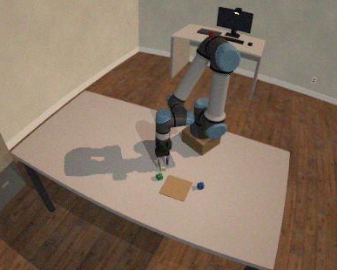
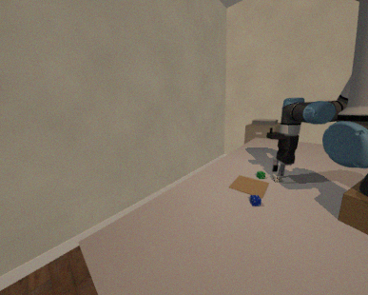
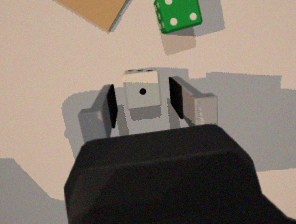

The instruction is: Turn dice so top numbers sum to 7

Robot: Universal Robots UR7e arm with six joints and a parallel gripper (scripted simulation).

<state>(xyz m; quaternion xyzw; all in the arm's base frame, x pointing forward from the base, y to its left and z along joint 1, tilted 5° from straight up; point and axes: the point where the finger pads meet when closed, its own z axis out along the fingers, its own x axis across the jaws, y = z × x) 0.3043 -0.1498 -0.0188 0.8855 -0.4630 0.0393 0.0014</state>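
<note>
Right now my hand is 4 cm above the white die. Round my hand: blue die: 24 cm to the left, 6 cm ahead, 4 cm below; green die: 7 cm ahead, 4 cm below; tan mat: 11 cm to the left, 10 cm ahead, 5 cm below.
</note>
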